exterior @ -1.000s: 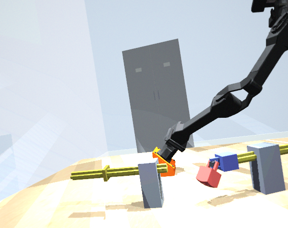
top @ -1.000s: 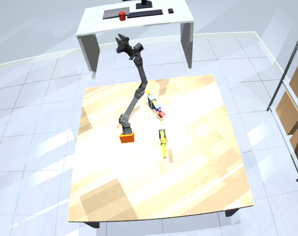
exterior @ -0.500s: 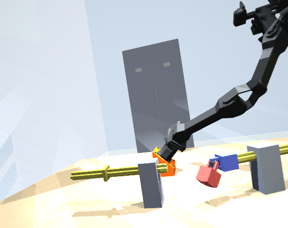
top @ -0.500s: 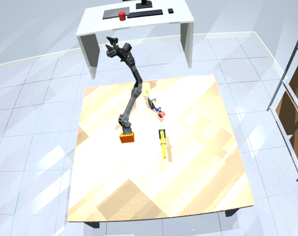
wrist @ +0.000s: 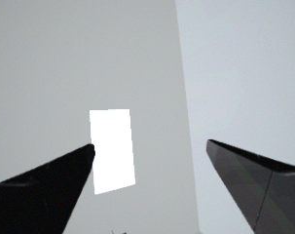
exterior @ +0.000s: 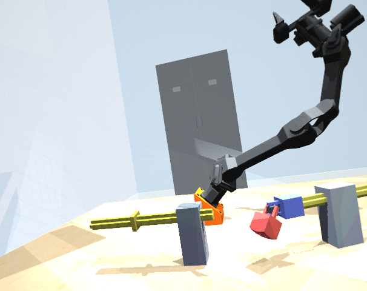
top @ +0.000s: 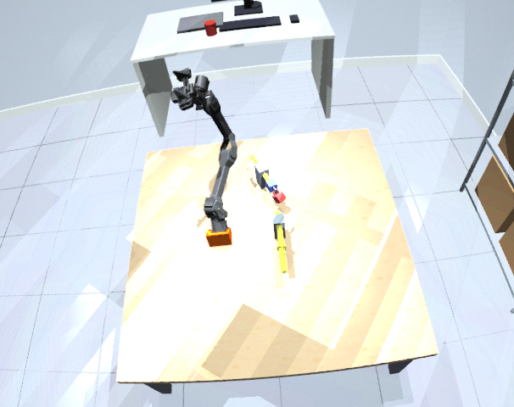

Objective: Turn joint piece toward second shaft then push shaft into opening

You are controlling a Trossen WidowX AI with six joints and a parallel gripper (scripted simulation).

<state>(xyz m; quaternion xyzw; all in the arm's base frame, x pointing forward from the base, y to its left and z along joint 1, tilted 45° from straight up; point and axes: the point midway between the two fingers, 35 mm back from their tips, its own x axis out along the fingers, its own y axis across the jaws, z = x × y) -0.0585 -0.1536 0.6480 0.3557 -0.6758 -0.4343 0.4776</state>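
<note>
Right now my gripper tip is 38 cm short of the red joint piece, 17 cm to the left of it and 59 cm above it.
</note>
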